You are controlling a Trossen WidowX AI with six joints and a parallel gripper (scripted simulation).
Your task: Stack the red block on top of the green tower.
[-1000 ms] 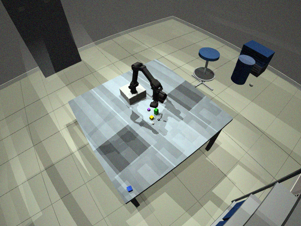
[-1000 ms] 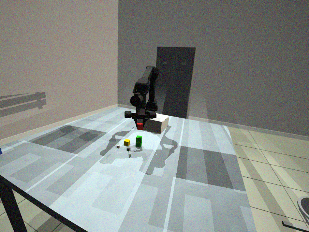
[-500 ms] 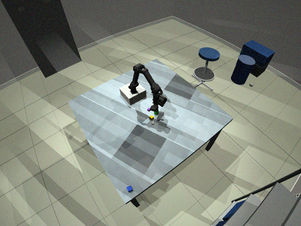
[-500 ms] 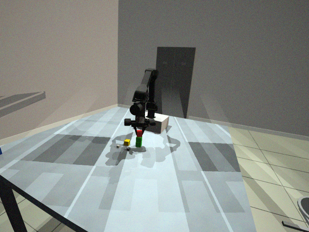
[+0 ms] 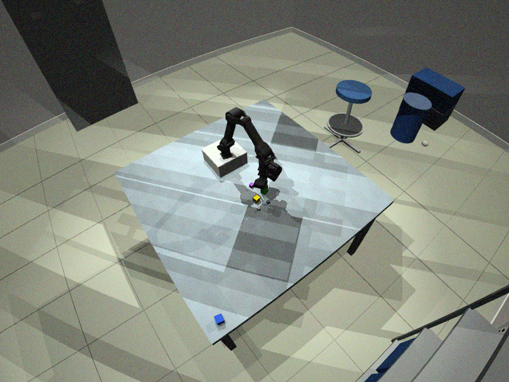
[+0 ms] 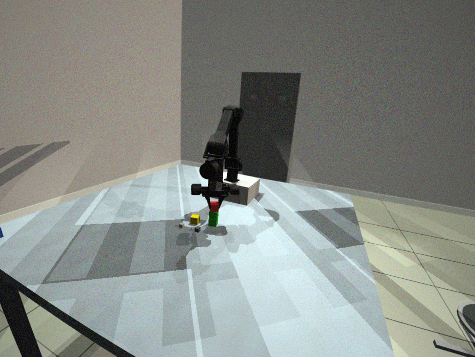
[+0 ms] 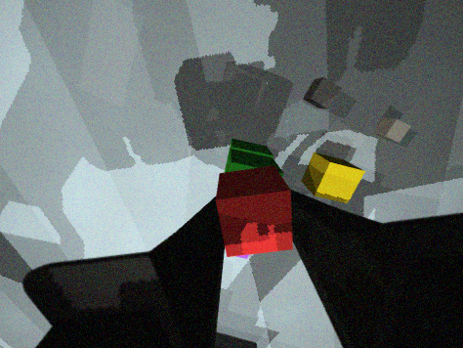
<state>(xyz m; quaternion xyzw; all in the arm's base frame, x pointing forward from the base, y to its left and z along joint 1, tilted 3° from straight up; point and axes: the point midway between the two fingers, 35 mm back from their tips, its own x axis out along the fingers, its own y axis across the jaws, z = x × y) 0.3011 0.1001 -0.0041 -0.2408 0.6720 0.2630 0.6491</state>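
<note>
The red block is 10 mm above my gripper tip. Round my gripper tip: purple block: 70 mm behind, 60 mm below, 50 mm to the right; then small grey cube: 80 mm ahead, 60 mm below, 20 mm to the right; then yellow block: 70 mm to the right, 60 mm below, 30 mm ahead.
</note>
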